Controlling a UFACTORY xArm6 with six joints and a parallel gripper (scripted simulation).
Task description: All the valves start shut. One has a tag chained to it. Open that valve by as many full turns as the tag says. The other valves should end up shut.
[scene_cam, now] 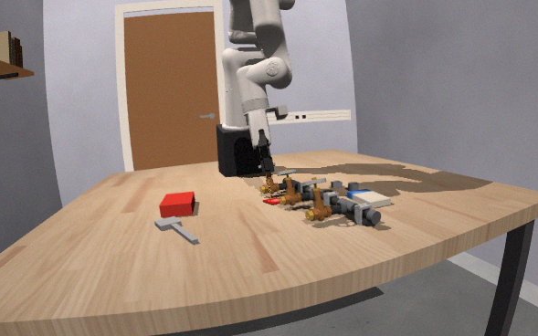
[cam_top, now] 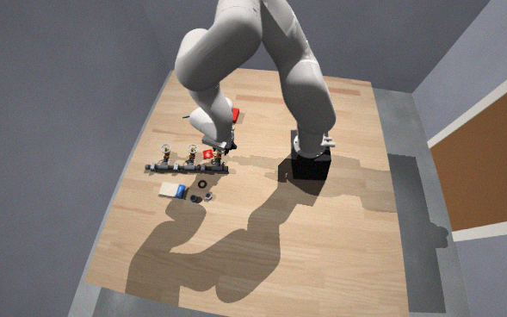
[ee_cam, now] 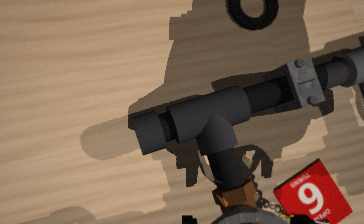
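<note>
Now: hand 8 cm short of the red tag, 1 cm to the left of it and 8 cm above it. Round my hand: grey hammer-like tool (21 cm ahead, 24 cm to the right, 8 cm below); then grey box (19 cm ahead, 21 cm to the left, 7 cm below); then red box (5 cm ahead, 25 cm to the right, 7 cm below).
</note>
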